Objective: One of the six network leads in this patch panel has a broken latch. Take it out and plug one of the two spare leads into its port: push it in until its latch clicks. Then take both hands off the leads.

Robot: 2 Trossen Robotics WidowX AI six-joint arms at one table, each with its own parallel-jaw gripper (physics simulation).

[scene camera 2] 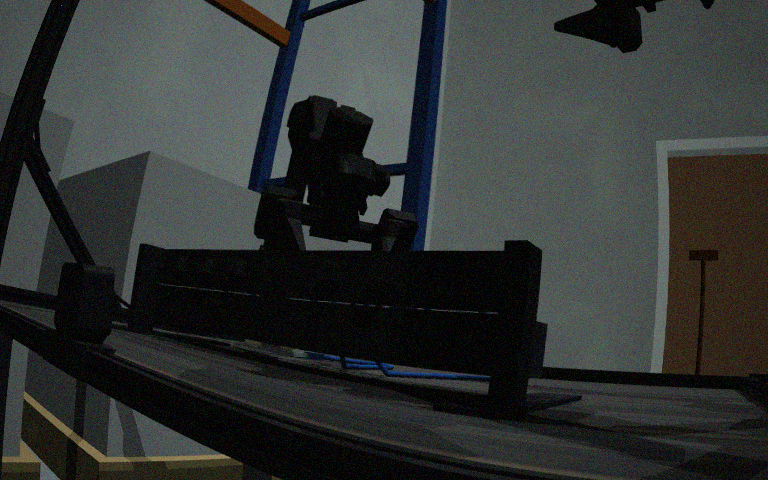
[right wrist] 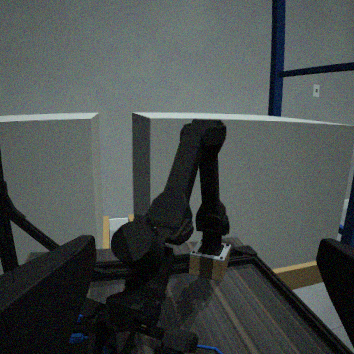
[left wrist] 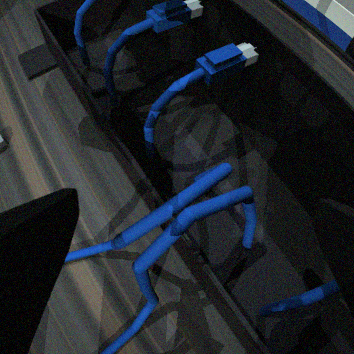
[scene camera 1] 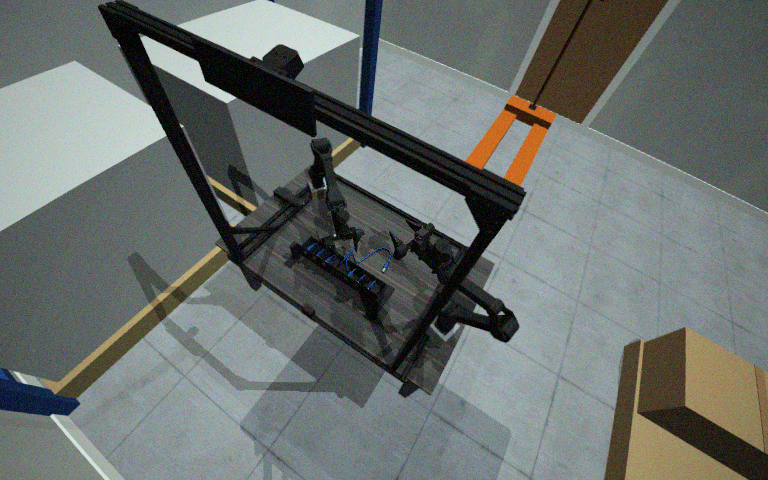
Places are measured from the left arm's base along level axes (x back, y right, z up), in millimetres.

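Pixels of known places: left gripper, fingertip midpoint: (left wrist: 200,206) (scene camera 1: 347,254); right gripper, fingertip midpoint: (scene camera 2: 534,9) (right wrist: 209,250) (scene camera 1: 397,225); left arm's base, origin of the base link: (right wrist: 210,248) (scene camera 1: 318,183); right arm's base, origin of the base link: (scene camera 1: 444,325).
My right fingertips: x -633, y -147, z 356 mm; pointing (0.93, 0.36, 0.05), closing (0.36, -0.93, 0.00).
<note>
Ahead of a thing's pixels: the offset from my right fingertips to its top centre. "spot": to the spot under its first point. Level surfaces: height alone.
The black patch panel {dx +82, dy +201, dz -316 mm} (scene camera 1: 334,267) (scene camera 2: 344,295) (left wrist: 309,116) stands across the wooden table. Blue network leads sit plugged in its ports; two plugs {spot: dx +36, dy +164, dz -330 mm} (left wrist: 225,57) {spot: dx -10, dy +136, dz -333 mm} (left wrist: 173,10) show in the left wrist view. Two spare blue leads (scene camera 1: 373,253) (left wrist: 197,191) {spot: dx +120, dy +153, dz -324 mm} (left wrist: 211,205) arch over the panel's front rail and run out onto the table, also visible in scene camera 2 (scene camera 2: 430,374). My left gripper (scene camera 1: 355,238) (scene camera 2: 334,200) is open and empty, hanging close above the spare leads at the panel's middle; one of its fingers (left wrist: 31,267) shows at lower left. My right gripper (scene camera 1: 395,245) is open and empty, held off to the right of the leads.
A black gantry frame (scene camera 1: 411,148) spans the table {dz -425 mm} (scene camera 1: 411,295). The left arm (right wrist: 197,182) reaches down in front of the right wrist camera. Grey blocks (right wrist: 263,175) and a blue ladder (scene camera 2: 422,119) stand behind the table.
</note>
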